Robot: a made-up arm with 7 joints. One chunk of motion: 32 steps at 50 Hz.
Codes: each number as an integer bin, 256 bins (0 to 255) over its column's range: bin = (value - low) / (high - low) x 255, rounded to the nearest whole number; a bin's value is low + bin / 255 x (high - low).
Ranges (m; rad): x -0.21..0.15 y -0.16..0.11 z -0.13..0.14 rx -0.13..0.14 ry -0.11..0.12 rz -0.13..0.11
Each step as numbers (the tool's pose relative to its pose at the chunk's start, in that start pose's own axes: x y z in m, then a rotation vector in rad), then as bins.
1 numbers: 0.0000 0.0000 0.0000 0.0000 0.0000 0.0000
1 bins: 149 151 123 123 122 138
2 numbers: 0.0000 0.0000 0.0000 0.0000 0.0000 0.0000
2 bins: 149 151 123 123 122 138
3 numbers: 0.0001 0.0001 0.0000 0.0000 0.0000 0.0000
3 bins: 149 151 123 123 122 138
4 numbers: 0.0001 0.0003 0.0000 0.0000 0.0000 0.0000
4 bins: 149 151 123 123 122 138
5 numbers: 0.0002 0.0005 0.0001 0.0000 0.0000 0.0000
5 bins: 149 152 123 123 122 138
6 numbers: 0.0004 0.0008 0.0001 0.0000 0.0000 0.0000
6 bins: 149 152 123 123 122 138
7 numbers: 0.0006 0.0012 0.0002 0.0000 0.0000 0.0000
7 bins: 149 152 123 123 122 138
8 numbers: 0.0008 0.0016 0.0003 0.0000 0.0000 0.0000
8 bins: 149 153 123 123 122 138
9 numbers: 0.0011 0.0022 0.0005 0.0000 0.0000 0.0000
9 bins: 150 153 123 123 122 138
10 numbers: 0.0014 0.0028 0.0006 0.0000 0.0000 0.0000
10 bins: 150 154 123 123 122 138
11 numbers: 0.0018 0.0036 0.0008 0.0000 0.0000 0.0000
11 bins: 150 155 124 123 122 138
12 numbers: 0.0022 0.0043 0.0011 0.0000 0.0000 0.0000
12 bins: 150 155 124 123 122 138
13 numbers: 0.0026 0.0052 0.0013 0.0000 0.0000 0.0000
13 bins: 151 156 124 123 122 138
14 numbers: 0.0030 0.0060 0.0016 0.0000 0.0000 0.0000
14 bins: 151 157 124 123 122 138
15 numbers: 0.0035 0.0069 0.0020 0.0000 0.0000 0.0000
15 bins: 151 158 125 123 122 138
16 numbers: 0.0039 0.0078 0.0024 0.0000 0.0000 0.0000
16 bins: 152 158 125 123 122 138
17 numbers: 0.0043 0.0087 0.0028 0.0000 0.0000 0.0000
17 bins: 152 159 125 123 122 138
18 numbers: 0.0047 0.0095 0.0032 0.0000 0.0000 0.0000
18 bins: 152 160 126 123 122 138
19 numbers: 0.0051 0.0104 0.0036 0.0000 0.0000 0.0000
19 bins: 152 161 126 123 122 138
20 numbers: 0.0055 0.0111 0.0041 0.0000 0.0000 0.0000
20 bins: 153 162 127 123 122 138
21 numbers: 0.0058 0.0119 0.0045 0.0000 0.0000 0.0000
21 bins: 153 162 127 123 122 138
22 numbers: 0.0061 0.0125 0.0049 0.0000 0.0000 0.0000
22 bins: 153 163 127 123 122 138
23 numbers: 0.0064 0.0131 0.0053 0.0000 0.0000 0.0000
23 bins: 153 163 128 123 122 138
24 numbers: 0.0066 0.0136 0.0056 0.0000 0.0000 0.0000
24 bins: 153 164 128 123 122 138
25 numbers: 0.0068 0.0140 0.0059 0.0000 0.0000 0.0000
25 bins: 154 164 128 123 122 138
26 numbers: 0.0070 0.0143 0.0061 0.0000 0.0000 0.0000
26 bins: 154 165 129 123 122 138
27 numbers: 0.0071 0.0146 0.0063 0.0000 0.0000 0.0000
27 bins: 154 165 129 123 122 138
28 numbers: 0.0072 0.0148 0.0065 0.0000 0.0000 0.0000
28 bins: 154 165 129 123 122 138
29 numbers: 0.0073 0.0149 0.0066 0.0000 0.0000 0.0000
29 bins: 154 165 129 123 122 138
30 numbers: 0.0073 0.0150 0.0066 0.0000 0.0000 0.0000
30 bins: 154 165 129 123 122 138
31 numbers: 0.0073 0.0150 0.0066 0.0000 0.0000 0.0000
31 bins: 154 165 129 123 122 138
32 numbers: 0.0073 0.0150 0.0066 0.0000 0.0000 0.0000
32 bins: 154 165 129 123 122 138
